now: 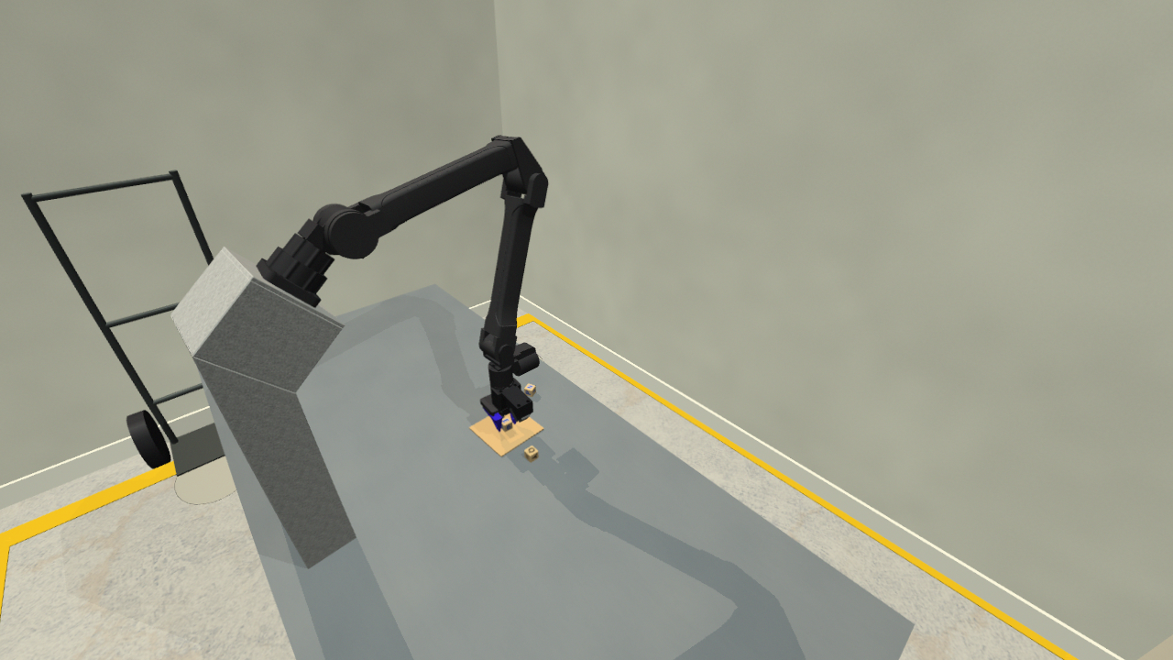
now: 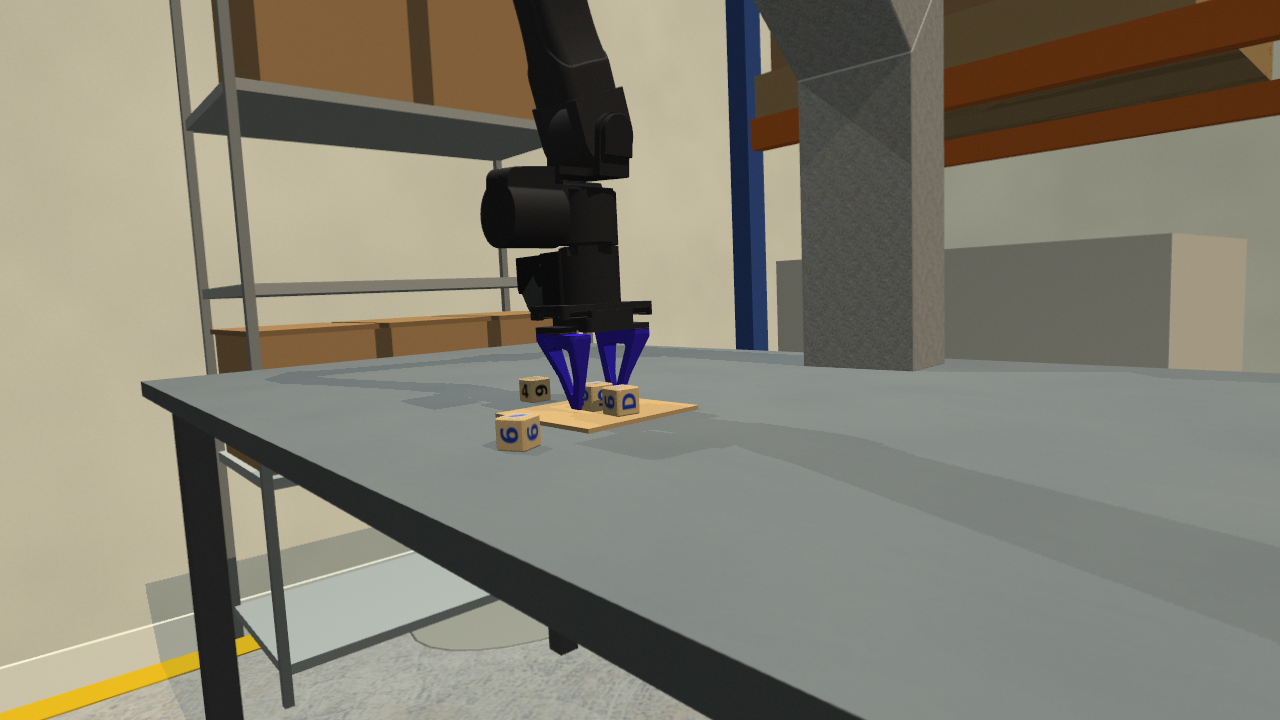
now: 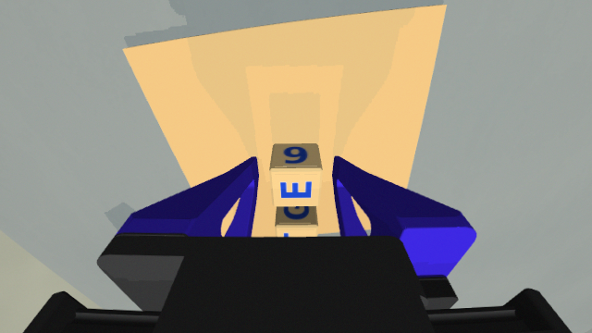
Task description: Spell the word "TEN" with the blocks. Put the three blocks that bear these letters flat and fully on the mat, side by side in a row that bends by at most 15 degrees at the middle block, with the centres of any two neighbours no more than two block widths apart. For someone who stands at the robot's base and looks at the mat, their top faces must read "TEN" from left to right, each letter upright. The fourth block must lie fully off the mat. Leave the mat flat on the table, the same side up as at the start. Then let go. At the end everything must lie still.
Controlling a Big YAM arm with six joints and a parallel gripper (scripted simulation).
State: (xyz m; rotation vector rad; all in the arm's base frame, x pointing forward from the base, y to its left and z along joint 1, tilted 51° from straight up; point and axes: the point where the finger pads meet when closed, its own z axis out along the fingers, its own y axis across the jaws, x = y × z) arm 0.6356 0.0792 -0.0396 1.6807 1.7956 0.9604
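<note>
Right now my hand is 10 mm above the tan mat.
</note>
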